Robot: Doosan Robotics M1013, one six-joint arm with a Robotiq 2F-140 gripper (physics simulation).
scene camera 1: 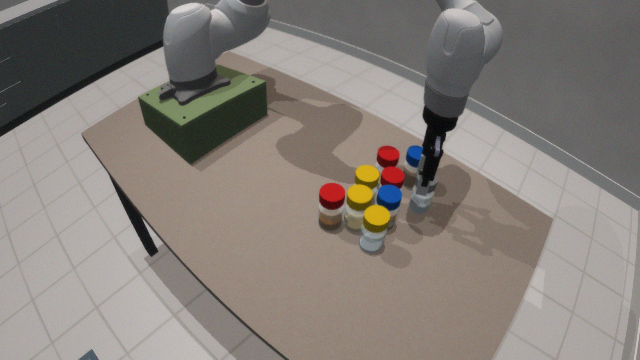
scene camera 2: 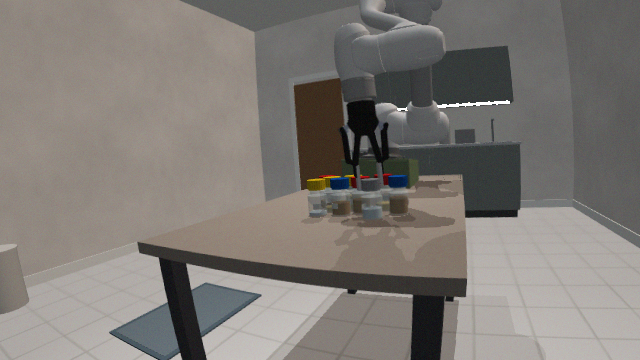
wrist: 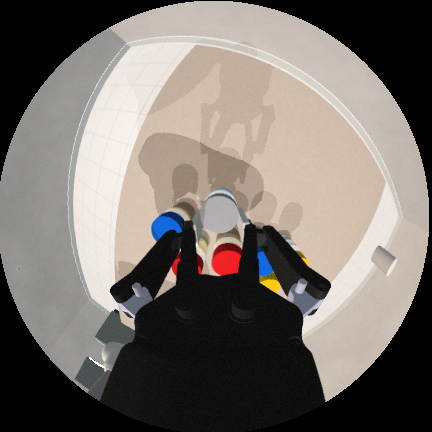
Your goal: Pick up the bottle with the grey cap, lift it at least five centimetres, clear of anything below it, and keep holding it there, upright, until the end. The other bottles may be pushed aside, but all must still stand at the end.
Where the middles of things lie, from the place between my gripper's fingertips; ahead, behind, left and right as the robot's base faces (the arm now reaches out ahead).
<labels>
My gripper is now 10 mm short of the grey-capped bottle [scene camera 2: 371, 200], 10 mm to the right of it and 30 mm above it. Round my hand: yellow-capped bottle [scene camera 1: 376, 218] 170 mm to the right, 30 mm below.
</labels>
